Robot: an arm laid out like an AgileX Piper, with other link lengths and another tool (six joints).
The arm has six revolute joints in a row. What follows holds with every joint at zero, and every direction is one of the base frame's.
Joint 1 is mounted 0.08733 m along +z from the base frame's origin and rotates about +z.
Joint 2 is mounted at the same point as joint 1 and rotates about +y.
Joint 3 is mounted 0.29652 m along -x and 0.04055 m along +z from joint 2 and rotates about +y.
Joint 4 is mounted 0.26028 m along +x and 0.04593 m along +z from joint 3 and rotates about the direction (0.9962, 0, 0.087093).
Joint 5 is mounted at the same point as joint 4 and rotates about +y.
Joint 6 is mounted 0.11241 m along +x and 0.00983 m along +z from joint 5 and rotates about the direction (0.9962, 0, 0.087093).
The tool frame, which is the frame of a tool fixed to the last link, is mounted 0.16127 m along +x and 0.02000 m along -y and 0.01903 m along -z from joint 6; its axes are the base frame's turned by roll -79.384, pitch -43.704 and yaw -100.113 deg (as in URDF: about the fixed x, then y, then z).
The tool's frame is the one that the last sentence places.
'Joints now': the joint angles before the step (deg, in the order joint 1, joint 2, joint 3, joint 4, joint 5, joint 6). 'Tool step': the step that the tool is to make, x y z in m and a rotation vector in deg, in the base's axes. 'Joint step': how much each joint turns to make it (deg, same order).
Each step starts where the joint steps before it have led.
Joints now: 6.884, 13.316, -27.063, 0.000, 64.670, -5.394
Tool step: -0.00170, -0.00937, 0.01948, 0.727, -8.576, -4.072
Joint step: -4.078, -8.545, 0.001, -0.002, -0.061, 0.002
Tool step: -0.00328, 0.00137, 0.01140, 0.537, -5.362, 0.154
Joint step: -0.074, -5.705, -0.002, 0.381, 0.325, -0.063
